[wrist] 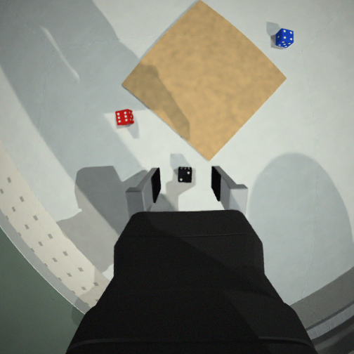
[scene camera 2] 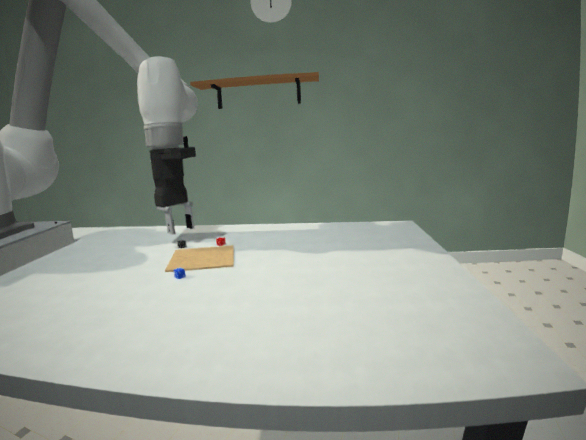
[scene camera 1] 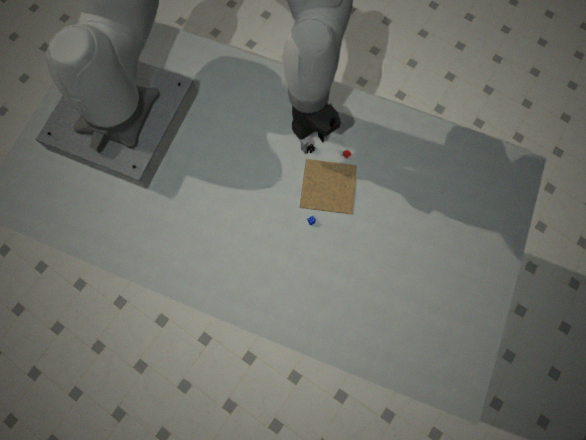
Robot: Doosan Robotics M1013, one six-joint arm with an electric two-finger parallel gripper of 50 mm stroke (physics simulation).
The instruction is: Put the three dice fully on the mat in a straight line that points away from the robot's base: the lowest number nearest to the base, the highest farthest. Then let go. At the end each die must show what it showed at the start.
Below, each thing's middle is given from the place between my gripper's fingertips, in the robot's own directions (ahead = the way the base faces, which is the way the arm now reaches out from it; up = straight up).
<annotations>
The tan mat (scene camera 1: 327,186) lies 8 cm to the right of my hand, 7 cm ahead of it and 4 cm below it.
</annotations>
